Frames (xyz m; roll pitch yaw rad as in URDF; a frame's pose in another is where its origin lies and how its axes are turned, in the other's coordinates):
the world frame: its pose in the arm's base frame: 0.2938 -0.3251 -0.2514 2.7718 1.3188 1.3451
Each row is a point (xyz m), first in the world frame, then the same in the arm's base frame.
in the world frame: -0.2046 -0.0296 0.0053
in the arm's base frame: 0.2540 -0.3838 -0.0572
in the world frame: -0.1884 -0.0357 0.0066
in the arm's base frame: 0.2490 -0.3820 -0.0737
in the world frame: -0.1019 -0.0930 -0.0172
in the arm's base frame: 0.1937 -0.3457 -0.1571
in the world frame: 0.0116 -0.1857 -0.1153
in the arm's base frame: 0.0938 -0.2361 -0.2526
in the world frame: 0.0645 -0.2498 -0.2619
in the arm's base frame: 0.0115 -0.0908 -0.2755
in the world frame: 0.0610 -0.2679 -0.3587
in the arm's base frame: -0.0211 -0.0011 -0.2512
